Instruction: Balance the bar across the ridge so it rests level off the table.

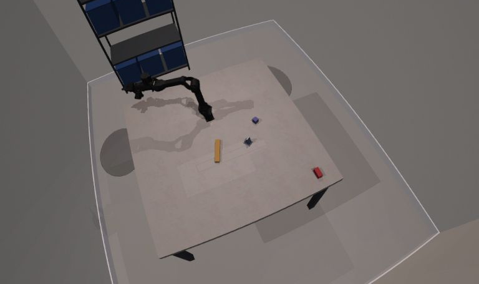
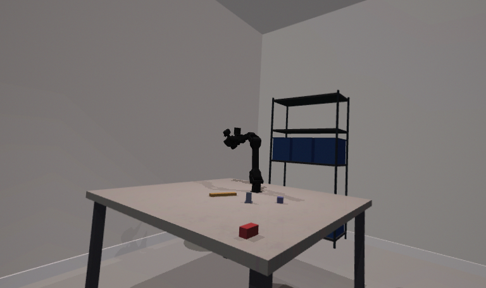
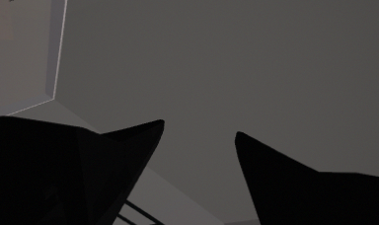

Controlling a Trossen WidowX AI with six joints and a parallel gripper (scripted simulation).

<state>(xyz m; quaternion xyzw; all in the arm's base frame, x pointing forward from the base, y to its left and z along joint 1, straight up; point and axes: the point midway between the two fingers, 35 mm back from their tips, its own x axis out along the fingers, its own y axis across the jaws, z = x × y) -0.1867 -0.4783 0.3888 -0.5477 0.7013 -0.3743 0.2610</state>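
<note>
My gripper tip is now 490 mm short of the orange bar, 470 mm to the right of it and 380 mm above it. The rest, counted from my gripper tip: red block (940 mm ahead, 1010 mm to the left, 370 mm below); small cube (380 mm ahead, 810 mm to the left, 370 mm below).
</note>
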